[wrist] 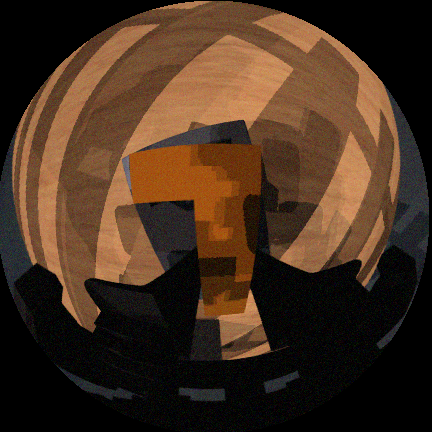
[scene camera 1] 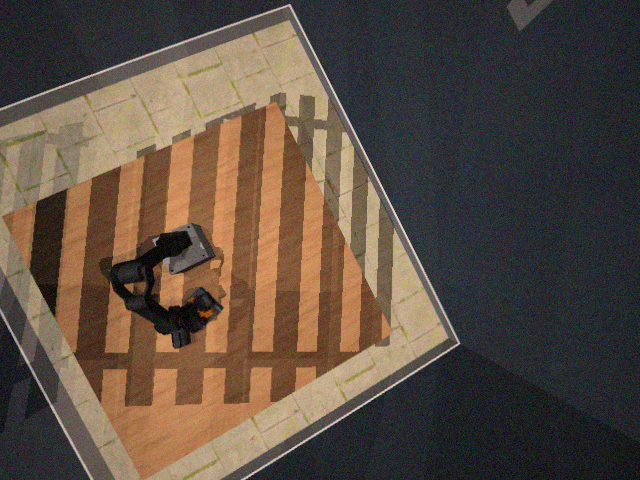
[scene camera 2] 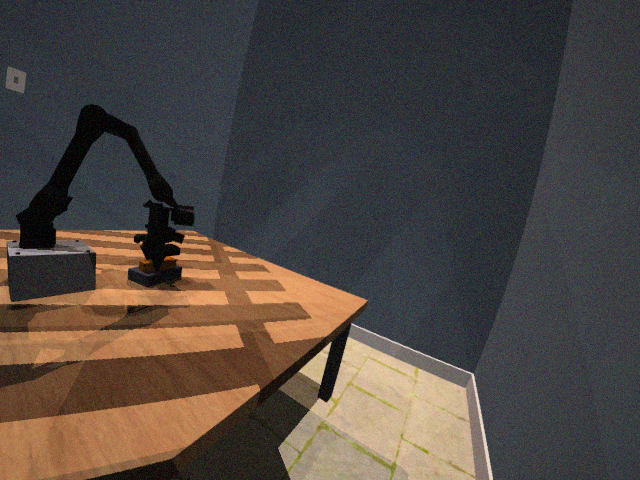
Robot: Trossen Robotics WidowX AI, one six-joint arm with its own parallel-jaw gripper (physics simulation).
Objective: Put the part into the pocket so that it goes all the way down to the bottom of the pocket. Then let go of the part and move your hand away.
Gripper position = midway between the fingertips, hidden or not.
Observation:
My gripper point(scene camera 2: 154, 269) grips an orange L-shaped part point(wrist: 223, 179). Also in view: a pocket block point(wrist: 169, 225).
My gripper also shows in the wrist view point(wrist: 221, 249).

